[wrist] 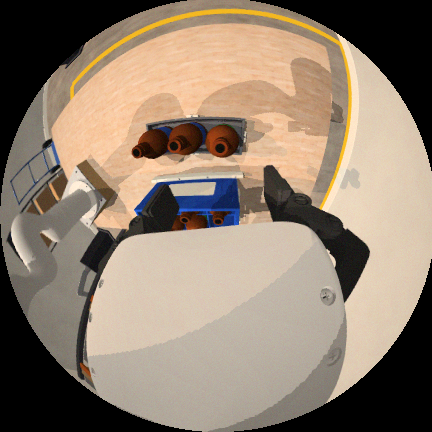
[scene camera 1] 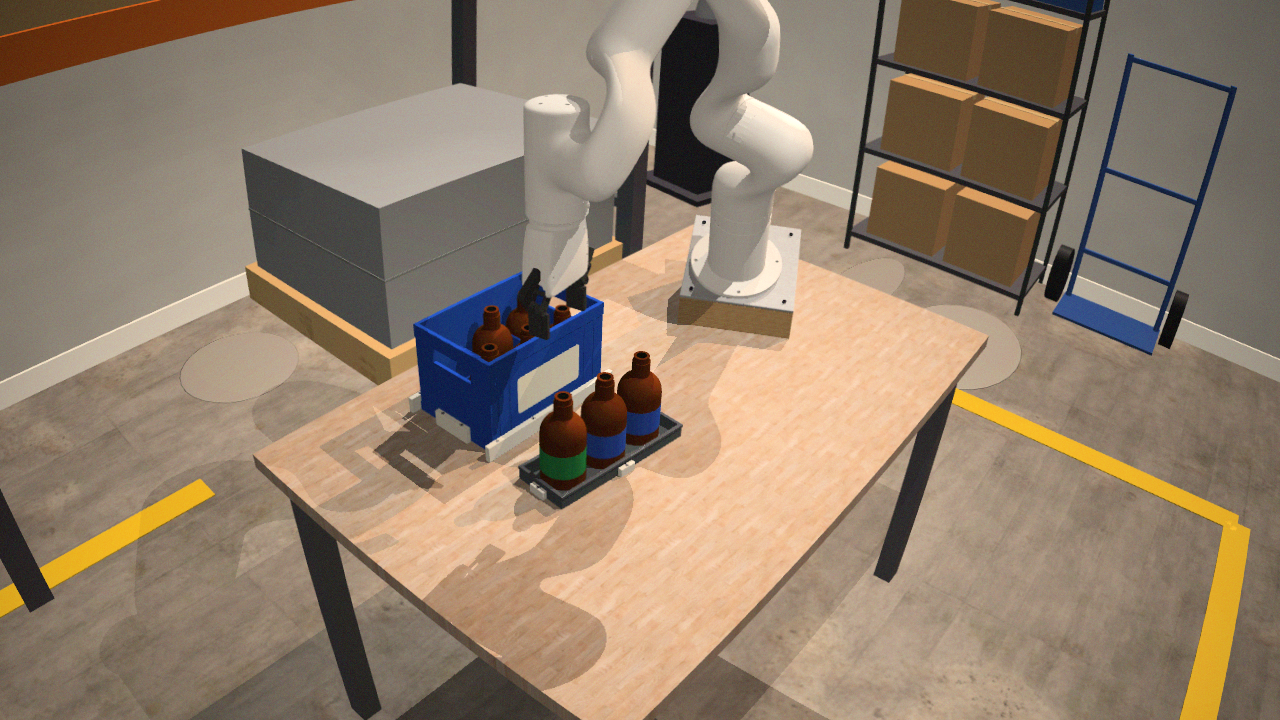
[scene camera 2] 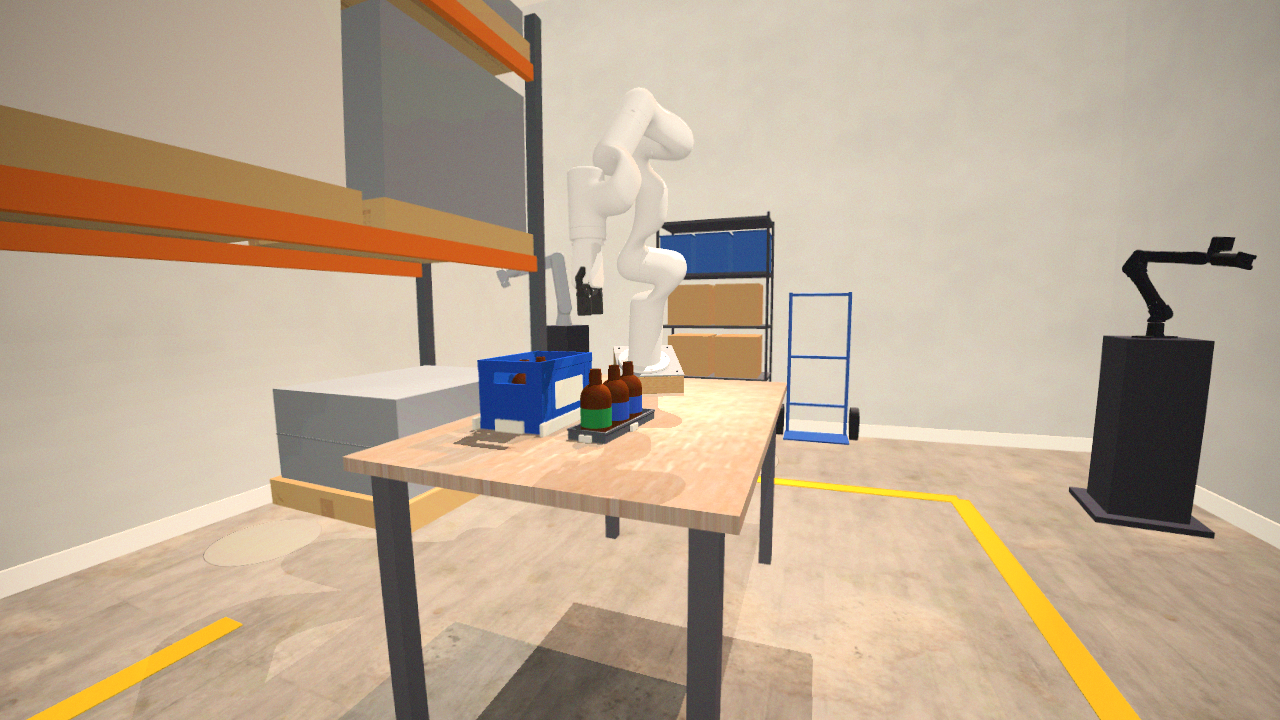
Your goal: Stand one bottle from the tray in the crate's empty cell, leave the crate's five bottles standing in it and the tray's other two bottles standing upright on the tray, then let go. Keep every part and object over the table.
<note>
I see my gripper (scene camera 1: 558, 322), a green-banded bottle (scene camera 1: 562, 434) and a green-banded bottle (scene camera 1: 491, 331).
My gripper shows as well in the wrist view (wrist: 215, 187) and in scene camera 2 (scene camera 2: 590, 315).
</note>
